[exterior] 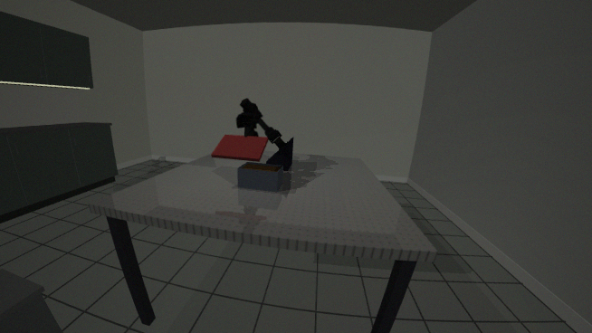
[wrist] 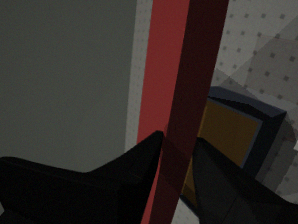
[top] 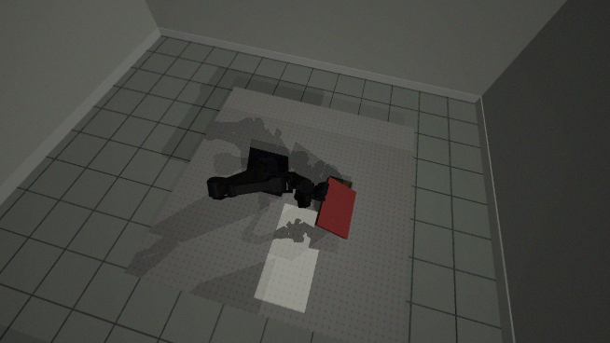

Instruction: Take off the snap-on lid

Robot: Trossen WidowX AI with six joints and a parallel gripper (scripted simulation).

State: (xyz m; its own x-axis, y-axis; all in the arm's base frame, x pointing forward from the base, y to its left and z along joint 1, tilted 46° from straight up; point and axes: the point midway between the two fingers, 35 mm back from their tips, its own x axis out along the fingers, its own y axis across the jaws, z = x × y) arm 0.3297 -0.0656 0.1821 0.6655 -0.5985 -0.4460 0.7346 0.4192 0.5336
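Now: the red lid 7 cm ahead of my gripper tip, 3 cm below it and 1 cm to the right of it. From my gripper tip the other things lie so: blue storage box: 18 cm below, 10 cm to the left, 8 cm ahead.
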